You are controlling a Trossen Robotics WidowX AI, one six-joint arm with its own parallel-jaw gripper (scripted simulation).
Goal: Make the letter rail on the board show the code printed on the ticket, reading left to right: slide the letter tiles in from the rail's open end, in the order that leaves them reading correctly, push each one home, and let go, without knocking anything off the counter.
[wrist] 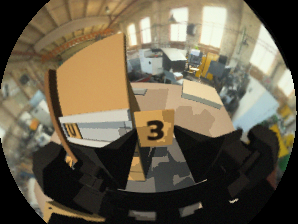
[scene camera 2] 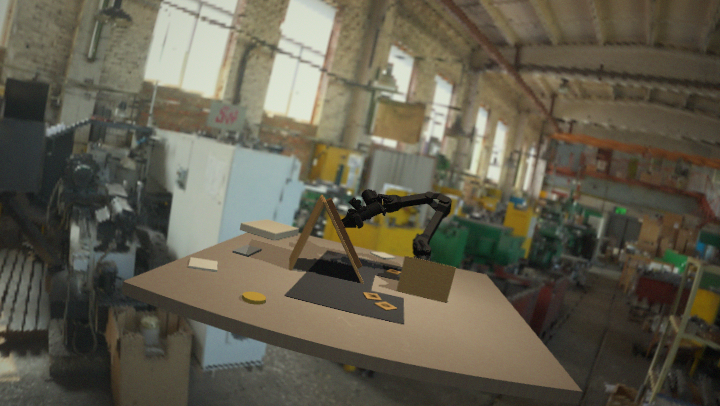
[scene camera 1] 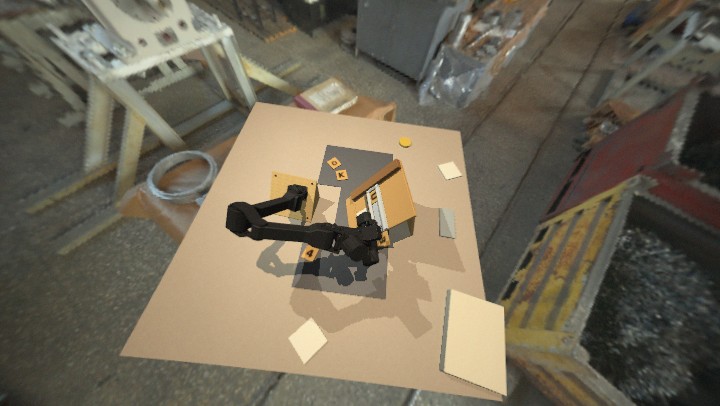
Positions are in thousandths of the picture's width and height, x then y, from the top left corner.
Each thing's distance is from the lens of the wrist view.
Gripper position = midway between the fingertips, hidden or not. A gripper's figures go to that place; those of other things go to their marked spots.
my gripper (wrist: 522,578): 0.10 m
letter tile (wrist: 518,574): 0.10 m
large cream slab (wrist: 686,422): 0.51 m
The marked spots on the letter tile and the large cream slab are 0.45 m apart.
